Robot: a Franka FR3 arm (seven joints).
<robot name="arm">
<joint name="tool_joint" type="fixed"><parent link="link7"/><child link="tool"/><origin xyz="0 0 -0.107" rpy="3.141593 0 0"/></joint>
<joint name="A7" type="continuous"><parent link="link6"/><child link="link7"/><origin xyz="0.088 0 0"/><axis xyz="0 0 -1"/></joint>
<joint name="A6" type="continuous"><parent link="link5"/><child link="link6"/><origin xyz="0 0 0"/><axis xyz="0 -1 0"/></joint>
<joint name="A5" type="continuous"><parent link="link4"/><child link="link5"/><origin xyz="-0.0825 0 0.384"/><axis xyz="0 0 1"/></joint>
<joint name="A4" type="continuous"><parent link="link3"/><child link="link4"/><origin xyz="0.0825 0 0"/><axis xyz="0 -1 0"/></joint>
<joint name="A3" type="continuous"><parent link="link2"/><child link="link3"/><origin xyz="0 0 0.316"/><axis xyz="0 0 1"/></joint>
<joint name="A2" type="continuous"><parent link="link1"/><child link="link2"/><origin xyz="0 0 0"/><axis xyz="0 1 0"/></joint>
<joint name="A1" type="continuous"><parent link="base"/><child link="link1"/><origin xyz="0 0 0.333"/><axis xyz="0 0 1"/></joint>
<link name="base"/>
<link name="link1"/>
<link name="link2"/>
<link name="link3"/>
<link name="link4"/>
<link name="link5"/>
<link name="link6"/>
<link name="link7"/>
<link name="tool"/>
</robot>
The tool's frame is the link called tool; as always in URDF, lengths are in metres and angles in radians. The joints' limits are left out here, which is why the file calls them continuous.
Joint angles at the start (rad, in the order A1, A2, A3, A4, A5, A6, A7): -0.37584, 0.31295, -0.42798, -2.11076, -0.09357, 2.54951, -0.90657
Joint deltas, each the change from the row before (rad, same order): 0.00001, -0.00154, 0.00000, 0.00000, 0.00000, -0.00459, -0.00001; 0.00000, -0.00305, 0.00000, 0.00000, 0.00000, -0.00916, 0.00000; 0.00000, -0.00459, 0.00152, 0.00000, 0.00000, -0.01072, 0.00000; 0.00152, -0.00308, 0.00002, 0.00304, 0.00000, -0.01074, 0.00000; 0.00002, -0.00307, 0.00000, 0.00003, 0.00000, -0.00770, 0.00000; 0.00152, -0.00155, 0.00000, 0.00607, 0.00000, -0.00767, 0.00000; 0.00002, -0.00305, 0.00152, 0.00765, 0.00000, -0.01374, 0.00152; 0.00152, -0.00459, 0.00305, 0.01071, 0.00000, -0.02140, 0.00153; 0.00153, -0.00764, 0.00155, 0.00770, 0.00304, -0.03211, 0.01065; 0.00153, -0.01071, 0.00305, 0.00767, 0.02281, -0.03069, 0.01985; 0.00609, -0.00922, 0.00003, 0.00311, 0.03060, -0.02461, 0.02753
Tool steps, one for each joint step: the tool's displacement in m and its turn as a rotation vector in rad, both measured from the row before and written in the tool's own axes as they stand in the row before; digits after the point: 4 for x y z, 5 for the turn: -0.0003, -0.0002, -0.0004, 0.00278, -0.00158, 0.00032; -0.0006, -0.0003, -0.0008, 0.00557, -0.00317, 0.00068; 0.0000, -0.0008, -0.0015, 0.00625, -0.00232, -0.00038; 0.0006, 0.0000, -0.0020, 0.00417, -0.00210, -0.00067; -0.0005, -0.0002, -0.0009, 0.00439, -0.00222, 0.00064; 0.0013, 0.0010, -0.0026, 0.00005, 0.00021, -0.00082; 0.0012, 0.0011, -0.0034, 0.00309, -0.00120, 0.00118; 0.0026, 0.0006, -0.0050, 0.00589, -0.00215, -0.00120; 0.0005, -0.0005, -0.0045, 0.01608, -0.00703, 0.01204; 0.0013, -0.0008, -0.0064, 0.02206, 0.00691, 0.03494; 0.0017, -0.0026, -0.0046, 0.02516, 0.01063, 0.04542
